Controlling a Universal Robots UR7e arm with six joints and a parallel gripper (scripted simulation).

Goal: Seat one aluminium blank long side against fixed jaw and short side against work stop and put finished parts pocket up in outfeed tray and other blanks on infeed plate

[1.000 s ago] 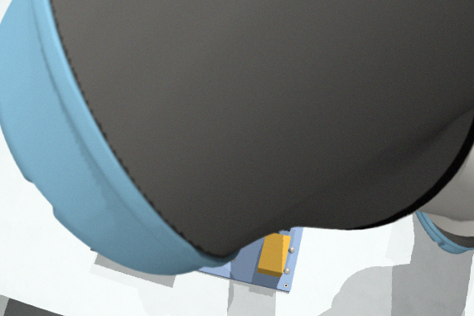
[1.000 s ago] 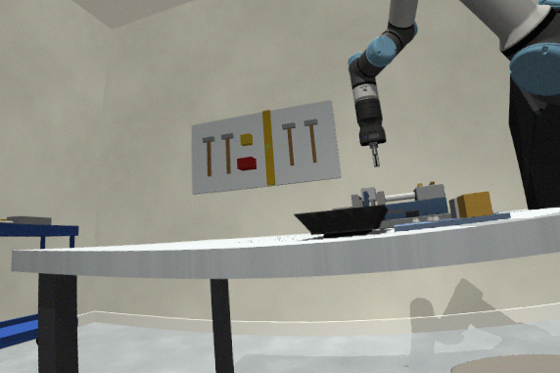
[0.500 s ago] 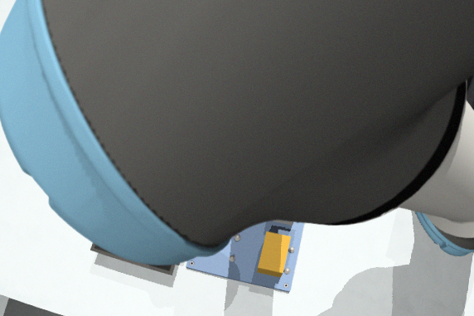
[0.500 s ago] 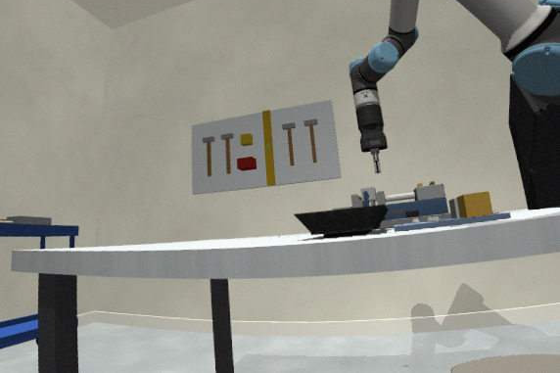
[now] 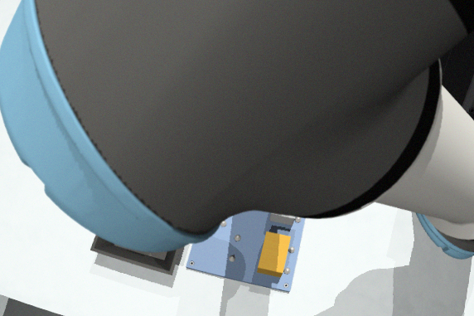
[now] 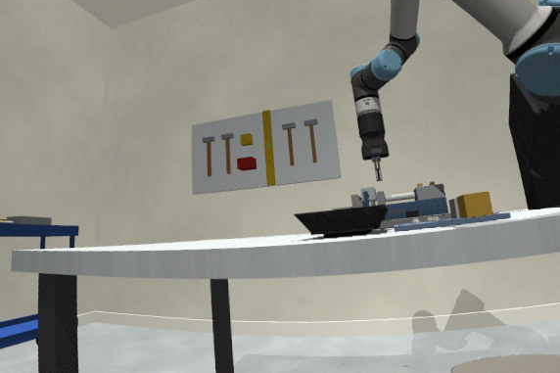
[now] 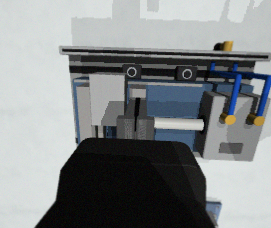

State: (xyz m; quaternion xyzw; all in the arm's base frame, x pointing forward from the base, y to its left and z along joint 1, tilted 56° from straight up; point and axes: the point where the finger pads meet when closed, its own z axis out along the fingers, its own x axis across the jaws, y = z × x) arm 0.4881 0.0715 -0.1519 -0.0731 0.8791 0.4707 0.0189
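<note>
Now: hand 110 mm above the blue base, 40 mm past it and 30 mm to the right of it. Round my hand: brass blank (370 mm to the left, 210 mm behind, 130 mm below).
</note>
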